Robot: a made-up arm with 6 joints.
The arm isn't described. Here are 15 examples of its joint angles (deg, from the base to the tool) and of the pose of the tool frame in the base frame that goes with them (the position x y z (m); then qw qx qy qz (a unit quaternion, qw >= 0)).
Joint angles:
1: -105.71 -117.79 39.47 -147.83 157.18 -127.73
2: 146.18 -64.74 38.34 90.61 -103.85 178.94
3: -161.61 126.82 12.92 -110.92 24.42 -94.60
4: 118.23 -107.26 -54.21 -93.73 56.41 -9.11
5: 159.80 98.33 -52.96 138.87 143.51 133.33
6: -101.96 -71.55 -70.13 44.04 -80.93 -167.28
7: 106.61 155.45 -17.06 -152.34 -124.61 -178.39
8: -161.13 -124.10 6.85 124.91 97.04 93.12
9: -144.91 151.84 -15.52 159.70 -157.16 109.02
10: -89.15 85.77 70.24 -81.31 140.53 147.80
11: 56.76 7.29 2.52 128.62 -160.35 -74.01
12: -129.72 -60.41 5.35 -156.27 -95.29 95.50
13: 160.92 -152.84 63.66 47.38 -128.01 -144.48
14: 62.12 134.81 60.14 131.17 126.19 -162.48
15: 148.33 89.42 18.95 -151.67 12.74 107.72
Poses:
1: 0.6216 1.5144 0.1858 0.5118 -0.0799 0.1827 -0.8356
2: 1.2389 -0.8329 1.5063 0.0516 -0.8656 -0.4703 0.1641
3: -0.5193 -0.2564 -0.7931 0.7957 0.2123 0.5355 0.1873
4: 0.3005 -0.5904 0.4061 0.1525 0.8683 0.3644 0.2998
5: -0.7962 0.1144 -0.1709 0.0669 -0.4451 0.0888 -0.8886
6: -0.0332 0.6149 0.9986 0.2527 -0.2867 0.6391 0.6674
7: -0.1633 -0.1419 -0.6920 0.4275 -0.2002 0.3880 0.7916
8: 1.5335 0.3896 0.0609 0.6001 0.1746 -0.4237 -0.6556
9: 0.1022 -0.1832 -0.8880 0.1799 0.1686 -0.4003 -0.8826
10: -0.0072 -1.7801 0.1495 0.4161 -0.0857 -0.5132 0.7457
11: 0.3096 0.7257 1.8029 0.5977 -0.0154 -0.2207 -0.7706
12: 0.6460 0.4588 1.5667 0.7301 -0.6314 -0.2534 0.0632
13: 0.9598 -0.1726 -1.1817 0.6135 -0.3667 -0.6950 0.0785
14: 0.4387 1.1425 -0.9962 0.2530 0.1059 -0.9375 -0.2141
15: -1.2622 0.5485 -0.1619 0.4677 -0.4978 0.4057 0.6073
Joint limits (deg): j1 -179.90..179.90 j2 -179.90..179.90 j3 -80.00..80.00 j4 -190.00..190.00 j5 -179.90..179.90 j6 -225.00..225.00
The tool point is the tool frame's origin. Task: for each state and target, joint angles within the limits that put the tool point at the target. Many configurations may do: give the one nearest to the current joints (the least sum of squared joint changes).
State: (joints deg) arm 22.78 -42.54 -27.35 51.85 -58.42 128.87
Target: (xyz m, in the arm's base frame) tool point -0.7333 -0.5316 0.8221
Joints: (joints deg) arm 25.56 -95.19 -54.96 42.80 -58.42 128.87
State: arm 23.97 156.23 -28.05 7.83 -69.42 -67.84
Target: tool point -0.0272 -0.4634 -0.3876
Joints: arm 58.00 179.77 -47.41 0.55 -69.42 -67.84
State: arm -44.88 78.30 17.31 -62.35 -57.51 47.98
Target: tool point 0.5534 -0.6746 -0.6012
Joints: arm -44.30 111.93 12.04 -64.36 -57.51 47.98
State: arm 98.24 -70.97 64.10 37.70 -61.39 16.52
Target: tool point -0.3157 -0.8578 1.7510
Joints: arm 57.04 -54.86 13.22 24.89 -61.39 16.52
